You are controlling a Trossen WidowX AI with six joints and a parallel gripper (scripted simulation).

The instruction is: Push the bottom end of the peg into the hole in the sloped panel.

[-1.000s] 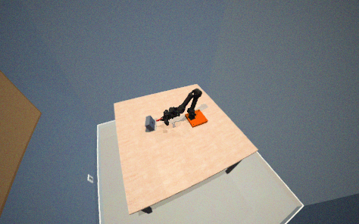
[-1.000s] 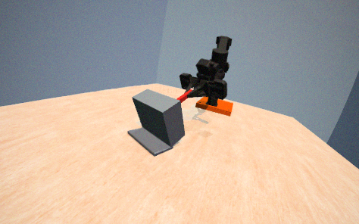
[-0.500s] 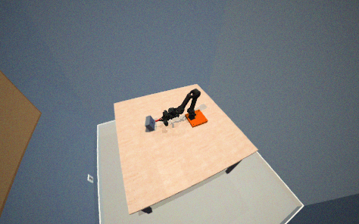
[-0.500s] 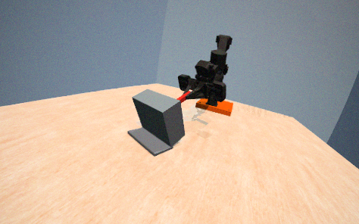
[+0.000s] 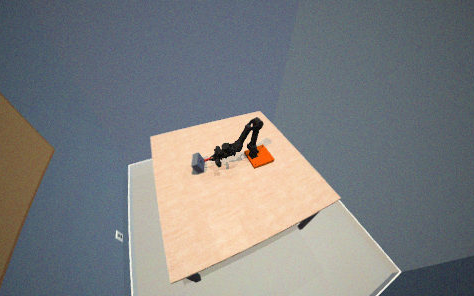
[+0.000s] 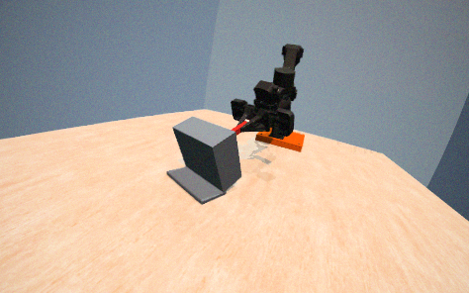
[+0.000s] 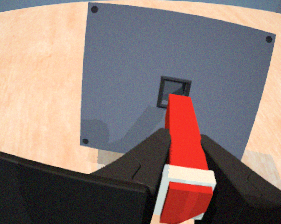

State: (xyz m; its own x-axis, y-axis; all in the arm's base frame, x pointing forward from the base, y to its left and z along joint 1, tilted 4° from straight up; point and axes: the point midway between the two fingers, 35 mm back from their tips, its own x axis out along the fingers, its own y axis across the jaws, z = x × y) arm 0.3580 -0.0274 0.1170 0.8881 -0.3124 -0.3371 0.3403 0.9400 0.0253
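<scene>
The grey sloped panel lies 9 cm ahead of my gripper tip, 4 cm below it and 3 cm to the right of it. Also, from my gripper tip: thin grey foot plate: 11 cm below, 11 cm ahead, 4 cm to the right; then red peg: 1 cm to the left, 1 cm behind, 1 cm above.
</scene>
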